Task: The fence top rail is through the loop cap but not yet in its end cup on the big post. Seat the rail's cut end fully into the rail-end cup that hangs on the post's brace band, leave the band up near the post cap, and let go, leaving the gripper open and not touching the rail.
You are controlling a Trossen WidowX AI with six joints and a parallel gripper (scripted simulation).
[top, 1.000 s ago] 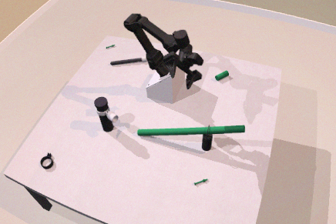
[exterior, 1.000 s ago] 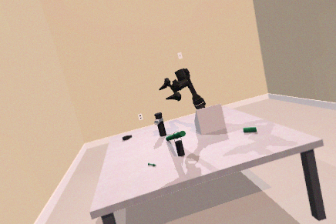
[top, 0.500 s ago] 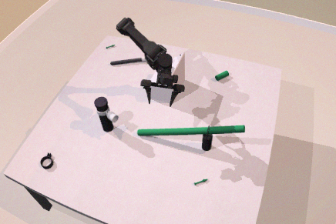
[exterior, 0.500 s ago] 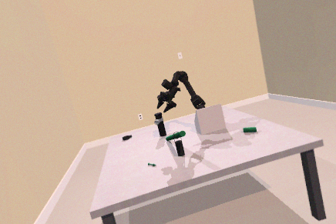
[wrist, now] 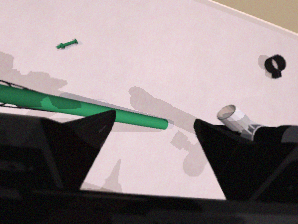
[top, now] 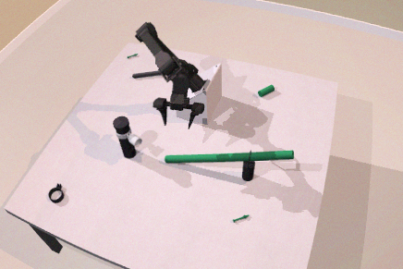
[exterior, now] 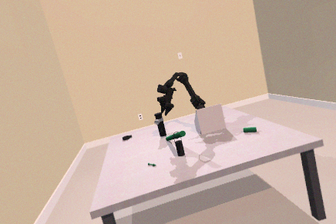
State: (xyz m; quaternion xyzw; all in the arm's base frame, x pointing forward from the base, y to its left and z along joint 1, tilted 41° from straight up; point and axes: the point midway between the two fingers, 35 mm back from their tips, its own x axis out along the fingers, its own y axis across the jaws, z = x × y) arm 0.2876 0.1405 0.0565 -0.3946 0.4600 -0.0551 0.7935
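Now: the white rail-end cup 180 mm to the right of my gripper tip, 90 mm below it and 70 mm ahead of it. Round my gripper tip: short green cylinder 580 mm behind, 220 mm below, 170 mm to the left; then short black post 280 mm to the left, 130 mm below, 60 mm behind.
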